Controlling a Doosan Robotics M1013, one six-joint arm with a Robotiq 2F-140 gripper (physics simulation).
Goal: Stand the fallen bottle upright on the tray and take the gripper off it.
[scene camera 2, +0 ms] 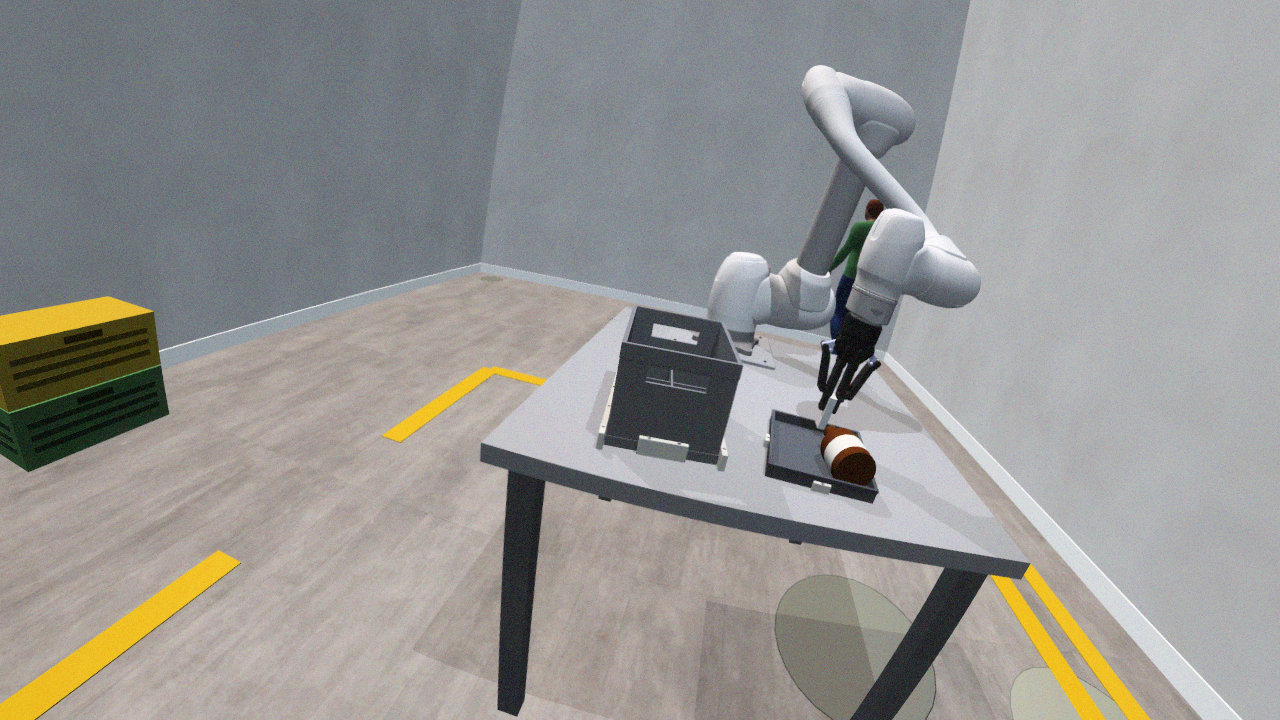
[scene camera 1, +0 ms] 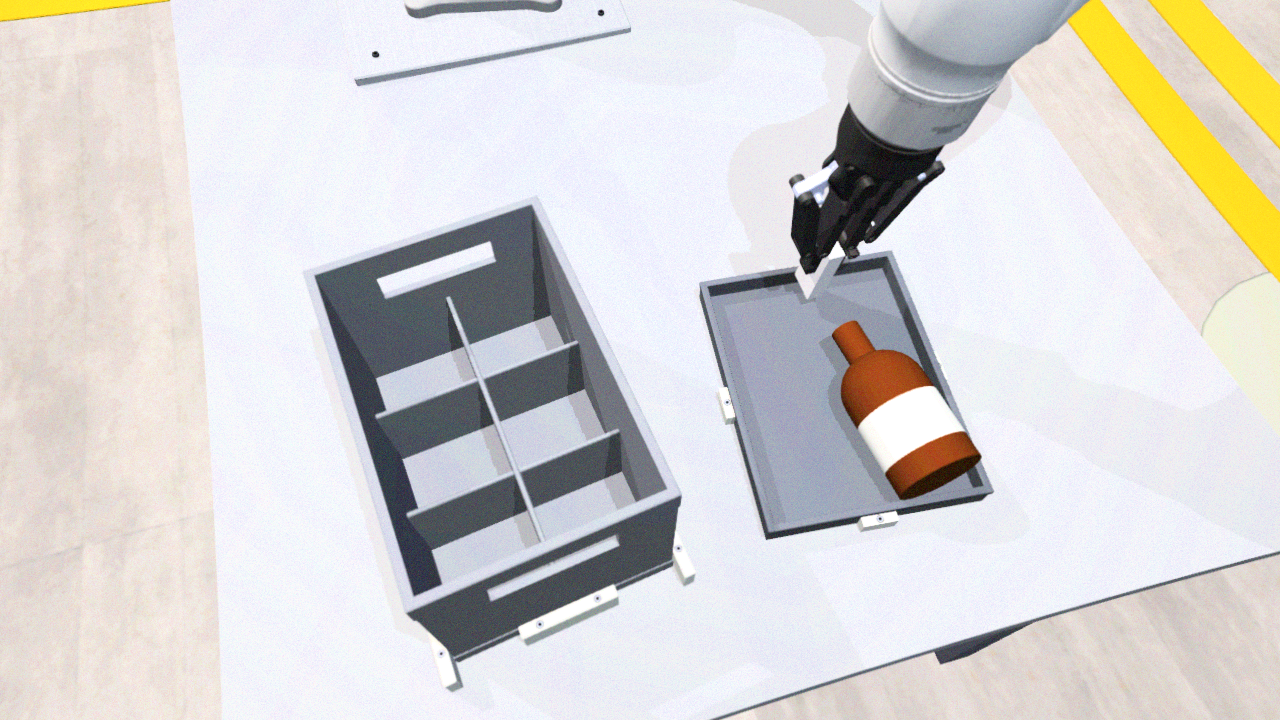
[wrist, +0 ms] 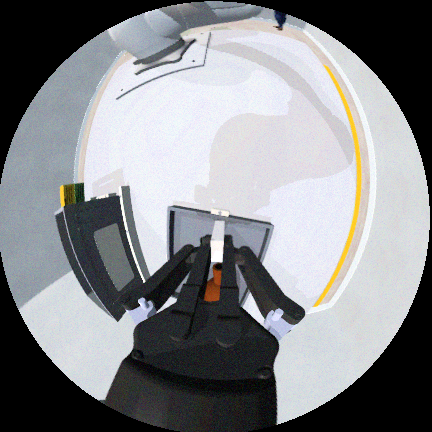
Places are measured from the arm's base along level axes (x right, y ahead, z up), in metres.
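Where they show: gripper, between the fingertips: [scene camera 2: 819, 425] [scene camera 1: 807, 285] [wrist: 219, 228]; arm's base, origin of its link: [wrist: 164, 54].
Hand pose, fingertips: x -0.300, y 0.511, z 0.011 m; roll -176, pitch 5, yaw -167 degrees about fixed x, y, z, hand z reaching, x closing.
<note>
Each offset is from my fingertips to the centre of the thing. "pt": to the spot under its first point. Level surfaces: height alone.
The brown bottle @(dy +0.136, dx -0.041, dz +0.017 m) [scene camera 1: 905, 420] [scene camera 2: 845, 454] with a white label lies on its side in the grey tray @(pt dy +0.130, dx +0.050, dz -0.019 m) [scene camera 1: 778, 420] [scene camera 2: 787, 445], along the tray's right side in the scene camera 1 view. Its neck points toward the tray's back edge and its base toward the front right corner. In the wrist view, the neck and part of the body of the bottle [wrist: 212, 290] show between the finger links; the rest is hidden. My gripper [scene camera 1: 810, 284] [scene camera 2: 827, 416] [wrist: 219, 228] is shut with nothing between its fingers. Its tips are at the back part of the tray, beyond the bottle's mouth and apart from it.
A dark grey crate @(dy +0.147, dx +0.292, dz +0.063 m) [scene camera 1: 662, 492] [scene camera 2: 671, 411] with dividers stands left of the tray. White blocks sit against the crate and the tray. The robot's base plate [scene camera 1: 501, 53] is at the back of the table @(dz -0.024 m) [scene camera 2: 554, 438]. A person [scene camera 2: 854, 246] stands behind the arm.
</note>
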